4 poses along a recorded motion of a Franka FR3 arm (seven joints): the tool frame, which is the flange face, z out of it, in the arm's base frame.
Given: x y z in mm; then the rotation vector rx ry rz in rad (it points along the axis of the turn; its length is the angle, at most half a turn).
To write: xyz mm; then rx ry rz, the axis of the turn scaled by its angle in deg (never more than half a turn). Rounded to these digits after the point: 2 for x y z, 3 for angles.
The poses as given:
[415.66, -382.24, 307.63, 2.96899, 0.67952, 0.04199]
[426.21, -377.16, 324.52, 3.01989, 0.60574, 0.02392]
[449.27, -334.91, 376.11, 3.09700, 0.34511, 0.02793]
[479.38, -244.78, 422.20, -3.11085, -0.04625, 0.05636]
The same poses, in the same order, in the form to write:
[415.66, -382.24, 307.63, 170.111, 38.934, 2.406]
[426.21, -377.16, 324.52, 173.027, 34.706, 1.371]
[449.27, -334.91, 376.11, 177.445, 19.773, 1.600]
[479.38, -244.78, 422.20, -178.239, -2.650, 3.229]

